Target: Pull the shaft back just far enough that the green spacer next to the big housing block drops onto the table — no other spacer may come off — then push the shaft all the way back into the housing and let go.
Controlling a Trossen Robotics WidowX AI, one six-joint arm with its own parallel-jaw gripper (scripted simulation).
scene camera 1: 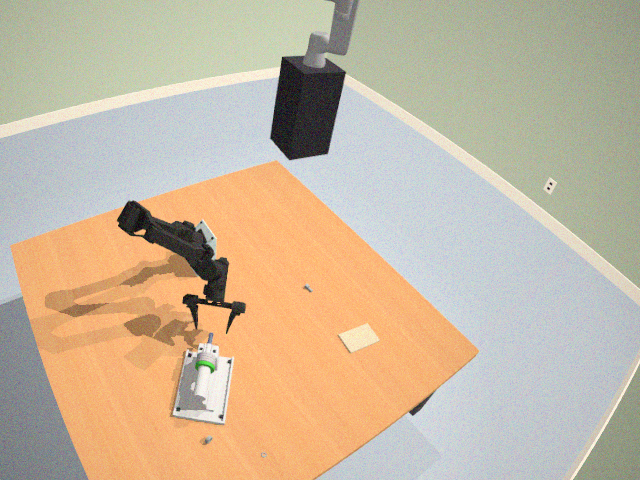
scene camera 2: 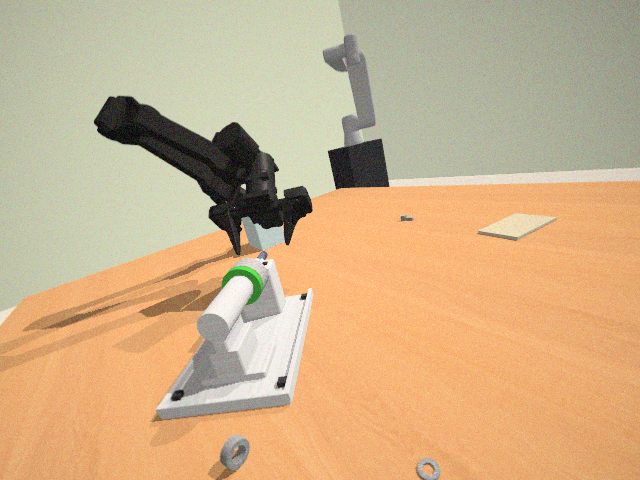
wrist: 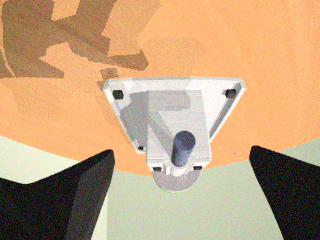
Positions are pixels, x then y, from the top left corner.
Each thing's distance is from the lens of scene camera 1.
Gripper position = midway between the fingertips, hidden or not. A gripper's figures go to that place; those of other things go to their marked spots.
my gripper [scene camera 1: 211, 331]: 1.35 m
beige tile [scene camera 1: 358, 338]: 1.50 m
